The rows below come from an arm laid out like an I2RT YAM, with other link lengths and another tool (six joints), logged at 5 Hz.
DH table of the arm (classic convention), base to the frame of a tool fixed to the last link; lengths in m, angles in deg. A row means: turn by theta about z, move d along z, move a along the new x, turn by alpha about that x. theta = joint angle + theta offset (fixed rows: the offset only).
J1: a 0.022, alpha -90, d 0.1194, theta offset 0
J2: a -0.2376, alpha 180, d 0, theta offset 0
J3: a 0.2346, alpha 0, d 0, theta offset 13.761
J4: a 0.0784, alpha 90, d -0.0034, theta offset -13.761
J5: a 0, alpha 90, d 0.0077, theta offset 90
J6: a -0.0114, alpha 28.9, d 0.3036, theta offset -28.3
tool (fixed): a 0, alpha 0, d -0.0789, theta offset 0
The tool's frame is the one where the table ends.
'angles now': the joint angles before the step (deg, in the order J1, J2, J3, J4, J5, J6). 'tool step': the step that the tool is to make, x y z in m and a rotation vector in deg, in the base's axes. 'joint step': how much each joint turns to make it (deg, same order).
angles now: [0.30 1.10 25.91 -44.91 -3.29 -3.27]
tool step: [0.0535 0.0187 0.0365 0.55 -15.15 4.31]
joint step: [0.95 -0.78 -11.92 26.27 -3.35 -0.39]
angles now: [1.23 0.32 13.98 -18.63 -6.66 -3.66]
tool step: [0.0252 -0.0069 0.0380 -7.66 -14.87 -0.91]
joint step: [0.26 -0.04 -10.45 24.25 0.90 -8.07]
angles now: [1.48 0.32 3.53 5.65 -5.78 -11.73]
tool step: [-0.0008 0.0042 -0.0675 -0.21 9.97 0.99]
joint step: [0.07 -0.01 -3.21 -6.76 -0.91 0.12]
